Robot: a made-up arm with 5 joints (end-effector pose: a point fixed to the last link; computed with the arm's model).
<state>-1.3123 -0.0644 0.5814 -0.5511 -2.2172</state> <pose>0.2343 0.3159 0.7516 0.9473 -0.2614 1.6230</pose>
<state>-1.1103 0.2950 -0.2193 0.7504 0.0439</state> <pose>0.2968 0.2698 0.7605 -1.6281 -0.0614 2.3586</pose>
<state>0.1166 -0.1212 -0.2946 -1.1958 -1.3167</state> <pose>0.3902 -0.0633 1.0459 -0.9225 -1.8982 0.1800</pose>
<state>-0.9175 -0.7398 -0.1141 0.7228 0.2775</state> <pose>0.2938 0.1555 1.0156 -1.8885 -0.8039 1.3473</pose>
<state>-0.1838 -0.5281 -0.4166 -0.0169 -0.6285</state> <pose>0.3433 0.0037 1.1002 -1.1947 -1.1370 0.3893</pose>
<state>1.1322 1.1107 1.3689 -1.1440 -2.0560</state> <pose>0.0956 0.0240 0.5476 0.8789 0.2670 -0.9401</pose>
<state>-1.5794 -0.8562 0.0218 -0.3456 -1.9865</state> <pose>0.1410 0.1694 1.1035 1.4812 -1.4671 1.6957</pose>
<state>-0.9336 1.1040 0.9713 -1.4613 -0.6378</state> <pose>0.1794 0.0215 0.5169 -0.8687 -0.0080 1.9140</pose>
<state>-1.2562 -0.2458 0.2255 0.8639 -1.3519</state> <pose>0.2384 0.2755 0.8021 -0.2588 0.3463 1.9342</pose>
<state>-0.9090 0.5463 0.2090 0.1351 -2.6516</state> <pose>0.3360 0.2124 0.6184 0.8271 0.4771 0.6647</pose>
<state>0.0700 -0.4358 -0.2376 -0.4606 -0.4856</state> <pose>0.3861 -0.0545 1.0751 -1.4865 -1.0251 0.0312</pose>
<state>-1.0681 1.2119 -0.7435 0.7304 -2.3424</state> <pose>0.2978 0.2509 0.6301 0.4142 0.7893 0.9275</pose>
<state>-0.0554 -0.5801 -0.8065 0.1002 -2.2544</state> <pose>0.2128 -0.0320 1.1497 0.3122 -1.9011 0.7860</pose>
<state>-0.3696 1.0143 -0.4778 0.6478 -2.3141</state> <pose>0.4315 0.0784 0.6262 0.6216 0.5713 0.3027</pose>
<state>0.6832 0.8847 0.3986 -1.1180 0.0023</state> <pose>0.3207 -0.2007 0.5604 -1.2926 0.6460 0.4288</pose>
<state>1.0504 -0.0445 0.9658 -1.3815 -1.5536</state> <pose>0.2730 -0.2908 0.7085 -0.6709 -0.6914 -0.4061</pose>
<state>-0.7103 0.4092 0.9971 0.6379 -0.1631</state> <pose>0.2026 0.0169 0.5485 -0.6304 1.6139 2.4254</pose>
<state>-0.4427 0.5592 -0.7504 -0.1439 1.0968</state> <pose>0.4892 0.1159 0.8965 -2.7359 -0.0784 0.5397</pose>
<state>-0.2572 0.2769 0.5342 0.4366 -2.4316</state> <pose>0.3933 0.0305 0.6066 0.7105 0.5639 0.0766</pose>
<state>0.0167 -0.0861 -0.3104 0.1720 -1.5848</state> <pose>0.4708 -0.0387 0.9587 -0.1402 -0.7202 0.5560</pose>
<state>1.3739 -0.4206 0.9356 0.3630 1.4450</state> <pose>0.1586 -0.3131 0.6839 -1.0618 1.7174 1.4394</pose>
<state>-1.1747 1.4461 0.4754 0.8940 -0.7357</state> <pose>0.1210 -0.0776 0.5540 0.6268 -2.5065 -1.5799</pose>
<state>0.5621 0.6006 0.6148 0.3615 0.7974</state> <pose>0.2540 -0.1309 0.5348 -0.7058 1.1326 2.0709</pose>
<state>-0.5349 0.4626 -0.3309 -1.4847 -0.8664</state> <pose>0.4314 0.1421 0.9039 -0.7359 -1.7671 0.4780</pose>
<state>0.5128 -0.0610 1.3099 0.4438 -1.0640</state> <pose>0.2374 -0.0947 0.5581 0.4506 1.1143 0.4955</pose>
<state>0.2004 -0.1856 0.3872 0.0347 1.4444</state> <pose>0.4748 -0.1231 0.7884 -2.6580 1.0988 1.1392</pose>
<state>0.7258 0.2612 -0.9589 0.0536 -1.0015</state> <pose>0.3530 -0.2341 1.0311 -1.1014 -0.5509 -0.1390</pose>
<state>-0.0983 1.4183 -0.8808 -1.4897 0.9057</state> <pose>0.4908 -0.0143 0.7466 -2.4601 -0.0013 -0.2739</pose>
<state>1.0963 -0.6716 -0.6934 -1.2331 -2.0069</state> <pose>0.1111 -0.0100 1.1225 -1.9409 -2.1890 0.6191</pose>
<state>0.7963 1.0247 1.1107 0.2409 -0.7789</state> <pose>0.0644 0.0286 0.5519 1.0589 1.4192 0.6920</pose>
